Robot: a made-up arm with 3 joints. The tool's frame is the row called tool.
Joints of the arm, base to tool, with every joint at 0 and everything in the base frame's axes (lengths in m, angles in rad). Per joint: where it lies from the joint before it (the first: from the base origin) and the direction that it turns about. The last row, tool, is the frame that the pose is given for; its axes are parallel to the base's.
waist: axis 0 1 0 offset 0 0 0.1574
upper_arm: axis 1 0 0 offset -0.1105 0.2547 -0.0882
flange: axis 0 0 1 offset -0.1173 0.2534 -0.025
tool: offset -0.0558 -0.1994 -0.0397
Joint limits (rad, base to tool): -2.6..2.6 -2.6..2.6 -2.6..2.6
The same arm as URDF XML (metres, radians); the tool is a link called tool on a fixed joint. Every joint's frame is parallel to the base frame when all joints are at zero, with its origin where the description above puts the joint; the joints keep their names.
<robot name="arm">
  <link name="base"/>
  <link name="link1"/>
  <link name="link2"/>
  <link name="link3"/>
  <link name="tool"/>
  <joint name="waist" type="revolute">
    <parent link="base"/>
    <child link="link1"/>
    <origin xyz="0 0 0.1574" rpy="0 0 0"/>
    <axis xyz="0 1 0"/>
    <limit lower="-2.6" upper="2.6"/>
  </joint>
  <joint name="upper_arm" type="revolute">
    <parent link="link1"/>
    <child link="link2"/>
    <origin xyz="-0.1105 0.2547 -0.0882" rpy="0 0 0"/>
    <axis xyz="1 0 0"/>
    <limit lower="-2.6" upper="2.6"/>
  </joint>
  <joint name="flange" type="revolute">
    <parent link="link2"/>
    <child link="link3"/>
    <origin xyz="-0.1173 0.2534 -0.025" rpy="0 0 0"/>
    <axis xyz="0 0 1"/>
    <limit lower="-2.6" upper="2.6"/>
  </joint>
  <joint name="tool_joint" type="fixed">
    <parent link="link3"/>
    <child link="tool"/>
    <origin xyz="-0.0558 -0.1994 -0.0397" rpy="0 0 0"/>
  </joint>
</robot>

